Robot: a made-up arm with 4 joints.
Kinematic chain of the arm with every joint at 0, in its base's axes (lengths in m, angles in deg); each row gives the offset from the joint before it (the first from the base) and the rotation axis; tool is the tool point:
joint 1: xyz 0 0 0.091 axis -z
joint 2: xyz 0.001 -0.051 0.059 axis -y
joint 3: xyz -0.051 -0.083 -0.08 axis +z
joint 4: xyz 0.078 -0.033 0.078 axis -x
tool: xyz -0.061 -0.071 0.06
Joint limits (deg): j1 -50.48..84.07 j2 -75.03..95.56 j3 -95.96..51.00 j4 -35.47..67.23
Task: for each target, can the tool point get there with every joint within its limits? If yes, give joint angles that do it. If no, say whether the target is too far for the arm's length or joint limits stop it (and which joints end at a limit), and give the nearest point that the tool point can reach.
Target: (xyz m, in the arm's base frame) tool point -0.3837 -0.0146 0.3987
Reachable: no: too far | nearest point -0.2338 -0.0089 0.2780 | short by 0.193 m
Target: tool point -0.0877 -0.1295 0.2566
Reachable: yes | joints 21.55 -18.73 -84.40 59.02
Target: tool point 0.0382 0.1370 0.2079
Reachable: no: joint limits stop it (at a limit: joint 1, joint 3, joint 4) | nearest point -0.1322 0.0719 0.1874 | short by 0.184 m
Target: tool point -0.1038 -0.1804 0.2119
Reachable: yes | joints 31.94 18.43 36.79 -1.05
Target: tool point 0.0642 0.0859 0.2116
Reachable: no: joint limits stop it (at a limit: joint 1, joint 2, joint 3, joint 4) | nearest point 0.1436 -0.0208 0.2075 | short by 0.133 m
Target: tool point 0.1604 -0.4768 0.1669
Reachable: no: too far | nearest point 0.0860 -0.2556 0.1591 | short by 0.233 m
